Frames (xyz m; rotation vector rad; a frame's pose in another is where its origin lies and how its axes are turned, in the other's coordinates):
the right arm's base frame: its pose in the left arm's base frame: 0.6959 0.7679 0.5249 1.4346 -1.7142 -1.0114
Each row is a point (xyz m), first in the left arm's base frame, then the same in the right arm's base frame.
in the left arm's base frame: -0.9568 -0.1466 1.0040
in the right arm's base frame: 1.1846 1.1017 1.0864
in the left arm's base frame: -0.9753 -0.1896 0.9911
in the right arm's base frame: 1.2299 1.0949 1.1026
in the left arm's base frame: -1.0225 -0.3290 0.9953
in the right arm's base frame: 1.3752 1.1075 1.1224
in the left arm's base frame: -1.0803 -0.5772 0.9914
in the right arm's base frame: 1.6295 1.1077 1.1400
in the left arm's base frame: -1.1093 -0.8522 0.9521
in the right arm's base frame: 1.9048 1.0609 1.1455
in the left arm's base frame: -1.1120 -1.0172 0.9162
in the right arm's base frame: 2.0673 1.0152 1.1418
